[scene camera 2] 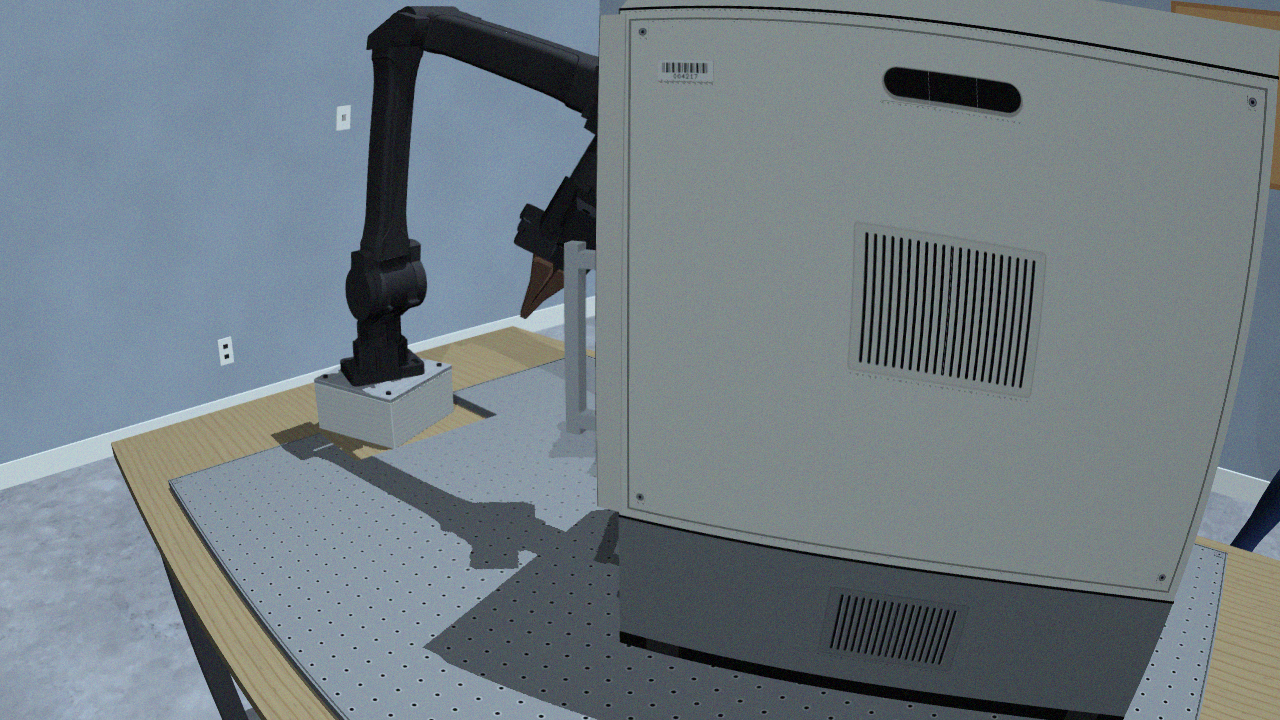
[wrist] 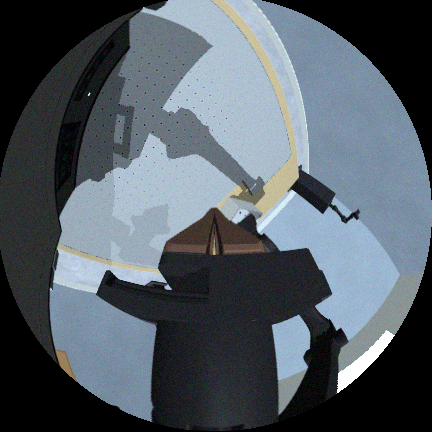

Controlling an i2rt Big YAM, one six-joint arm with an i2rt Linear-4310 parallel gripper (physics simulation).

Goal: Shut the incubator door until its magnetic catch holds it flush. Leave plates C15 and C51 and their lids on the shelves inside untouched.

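Pixels of known places: gripper, between the fingertips: (scene camera 2: 522,315) (wrist: 213,212); arm's base, origin of its link: (scene camera 2: 381,371) (wrist: 241,226).
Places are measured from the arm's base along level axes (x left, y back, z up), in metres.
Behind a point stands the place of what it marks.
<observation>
The incubator (scene camera 2: 742,295) {y -0.722, x 0.038, z 0.252 m} stands on the right in the scene view, its side panel toward the camera. Its door (scene camera 2: 608,268) {y -0.638, x -0.011, z 0.260 m} shows edge-on as a pale slab along the cabinet's left edge; no gap shows between them there. The upright door handle (scene camera 2: 574,349) {y -0.590, x -0.011, z 0.190 m} sticks out to the left. In the wrist view a dark, shaded surface (wrist: 25,175), seemingly the door's outer face, fills the left side. My gripper (scene camera 2: 526,312) {y -0.373, x 0.056, z 0.156 m} (wrist: 213,212) {y -0.373, x 0.056, z 0.156 m} is shut and empty, pointing down in front of the door, beyond the handle in the scene view. Contact with the door does not show. Plates C15 and C51 and their lids are hidden.
The incubator's dark base (scene camera 2: 716,573) {y -0.716, x 0.034, z 0.036 m} (wrist: 95,75) {y -0.599, x 0.071, z -0.002 m} rests on a perforated board (scene camera 2: 313,555) {y -0.365, x -0.222, z -0.063 m} (wrist: 250,90) {y -0.415, x -0.222, z -0.063 m} on the wooden table (scene camera 2: 196,438) {y 0.088, x -0.331, z -0.076 m}. The arm's pale mounting block (scene camera 2: 358,414) {y -0.054, x -0.060, z -0.037 m} stands at the table's back left. Shadows of the arm and handle fall on the board.
</observation>
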